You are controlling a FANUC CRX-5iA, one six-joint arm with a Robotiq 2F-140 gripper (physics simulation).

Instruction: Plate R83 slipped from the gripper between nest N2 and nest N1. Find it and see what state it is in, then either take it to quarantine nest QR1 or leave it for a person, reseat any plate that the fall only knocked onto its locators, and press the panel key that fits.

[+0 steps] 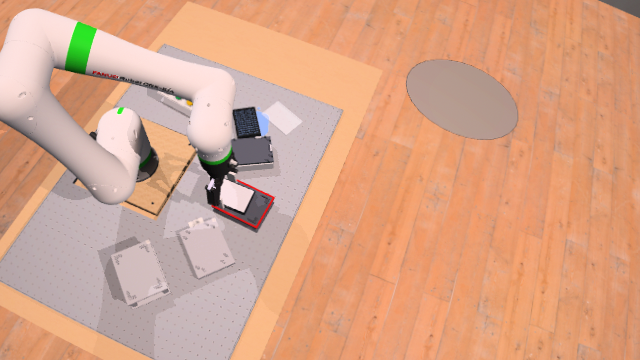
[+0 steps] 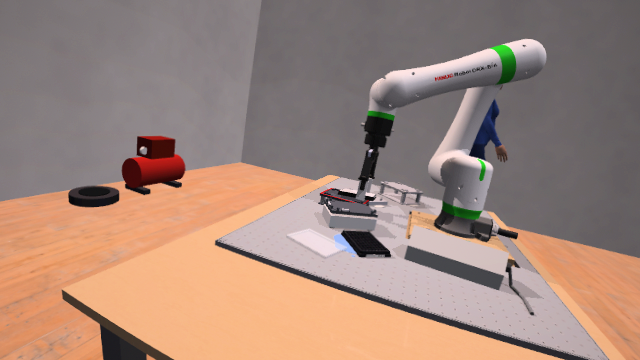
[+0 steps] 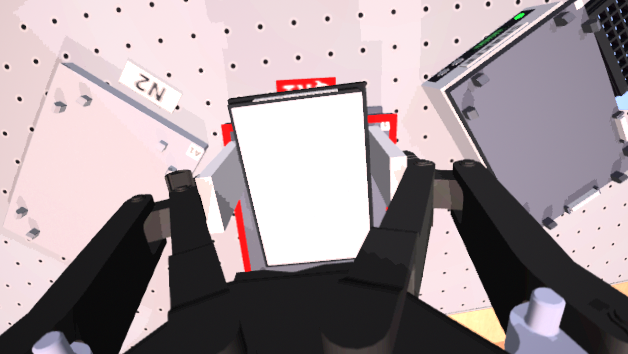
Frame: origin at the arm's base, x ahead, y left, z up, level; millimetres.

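Seen in the pictures: gripper, fingertip midpoint: (image 1: 226, 193) (image 2: 362, 197) (image 3: 305, 154); arm's base, origin of the base link: (image 2: 455, 229).
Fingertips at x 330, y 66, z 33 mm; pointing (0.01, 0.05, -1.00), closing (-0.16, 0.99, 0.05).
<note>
Offsets run from my fingertips to a thing's top centre. "pt": to the spot under its first point. Level surfaces: height alone.
My gripper (image 1: 226, 189) (image 2: 362, 192) (image 3: 305, 154) is shut on a white-topped dark plate @(dx +19, dy +3, dz +21 mm) (image 1: 239, 196) (image 2: 347, 191) (image 3: 307, 180), gripped by its long sides. No R83 label is readable on it. It is low over red-bordered quarantine nest QR1 @(dx +58, dy +11, dz -2 mm) (image 1: 260, 207) (image 3: 242, 235), covering much of it; contact cannot be told. A black well plate @(dx -126, dy +285, dz -34 mm) (image 1: 246, 122) (image 2: 365, 243) (image 3: 617, 42) lies on the deck beside a light-blue patch @(pt dx -79, dy +324, dz -48 mm) (image 1: 263, 122) (image 2: 344, 243) and a clear lid @(dx -33, dy +377, dz -40 mm) (image 1: 282, 117) (image 2: 315, 242). Nest N2 @(dx +47, dy -170, dz -22 mm) (image 1: 206, 247) (image 3: 110, 165) holds no plate. The key panel @(dz -45 mm) (image 1: 175, 103) is partly hidden by the arm.
A dark-topped instrument @(pt dx -20, dy +174, dz +7 mm) (image 1: 252, 151) (image 2: 350, 219) (image 3: 540, 115) stands close beside QR1. A raised pale nest @(dx -59, dy -351, dz +16 mm) (image 1: 140, 272) (image 2: 401, 189) stands beyond N2. A grey box @(pt dx -346, dy +270, dz +1 mm) (image 2: 457, 255) stands near the arm base. A person in blue (image 2: 487, 132) is partly hidden behind the arm.
</note>
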